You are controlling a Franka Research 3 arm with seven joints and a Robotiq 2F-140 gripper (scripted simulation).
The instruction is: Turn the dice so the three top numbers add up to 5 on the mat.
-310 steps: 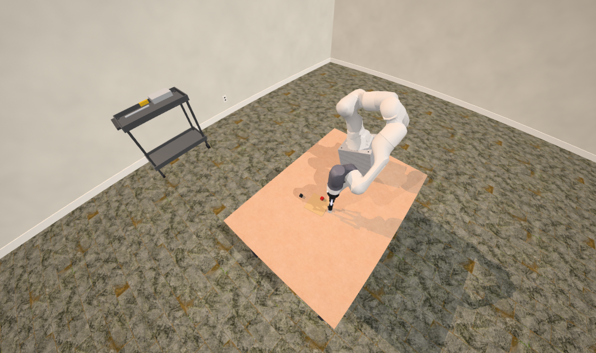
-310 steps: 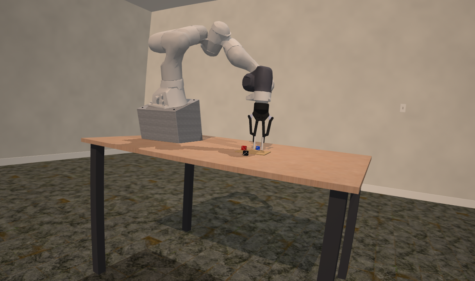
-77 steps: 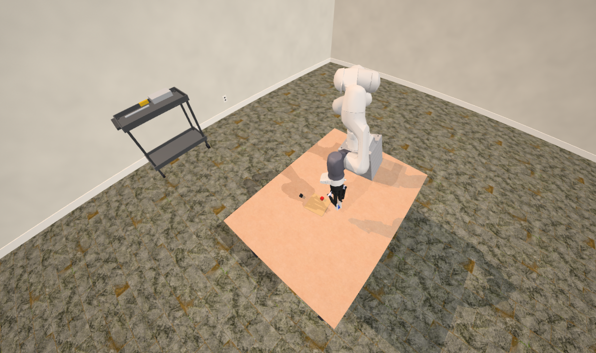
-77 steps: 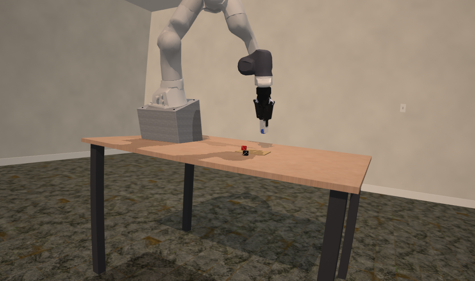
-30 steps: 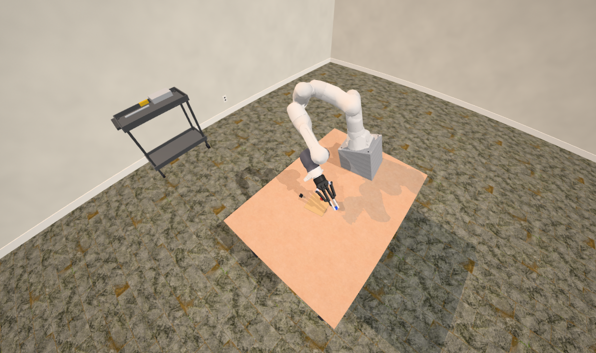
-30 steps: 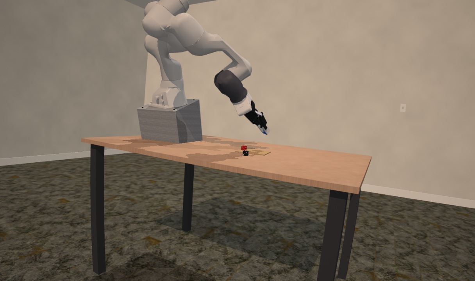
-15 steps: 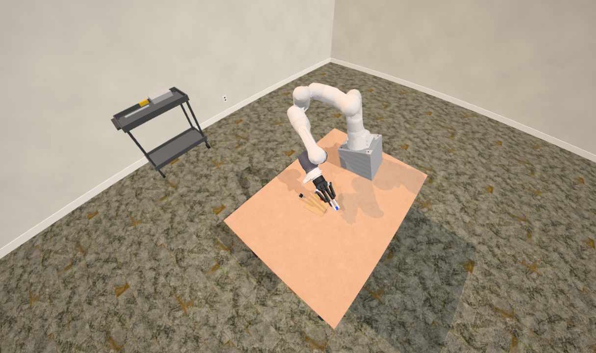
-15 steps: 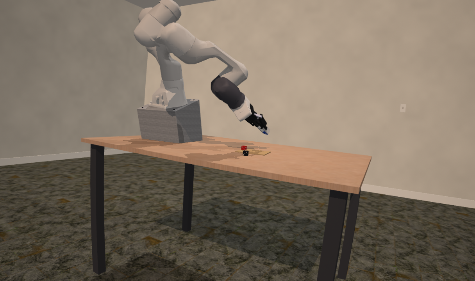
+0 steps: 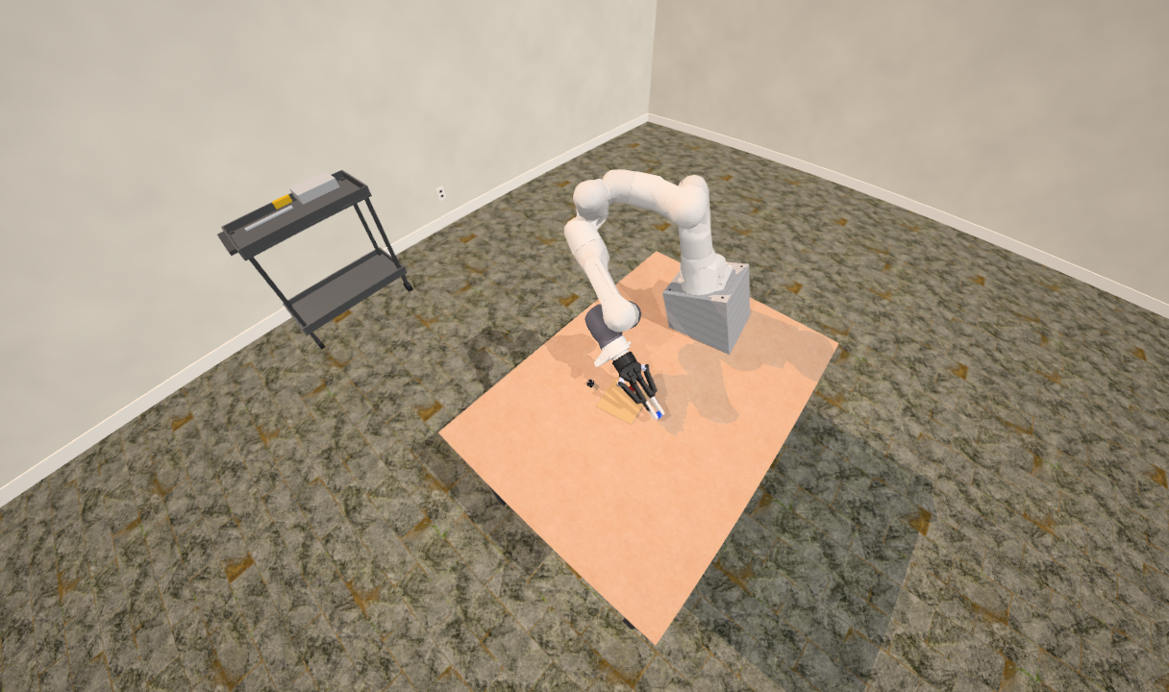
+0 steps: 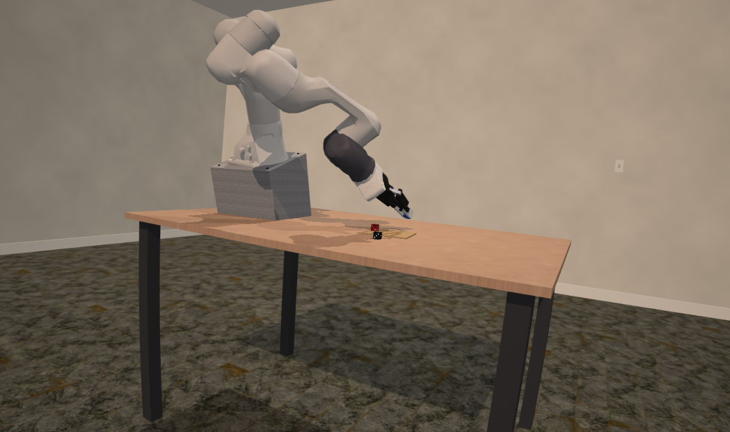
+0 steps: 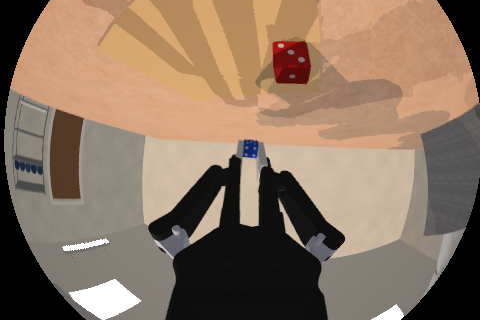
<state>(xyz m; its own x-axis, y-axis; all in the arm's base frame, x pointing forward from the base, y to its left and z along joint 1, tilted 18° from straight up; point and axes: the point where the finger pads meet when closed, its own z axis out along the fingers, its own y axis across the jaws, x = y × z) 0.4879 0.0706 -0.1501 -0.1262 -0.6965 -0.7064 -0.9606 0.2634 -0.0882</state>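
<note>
Now: hand 12 cm to the left of the tan mat and 7 cm above it. Also, from my hand: blue die 1 cm ahead, 2 cm to the left, 2 cm below; then black die 2 cm ahead, 25 cm to the right, 6 cm below; then red die 5 cm behind, 12 cm to the right, 6 cm below.
</note>
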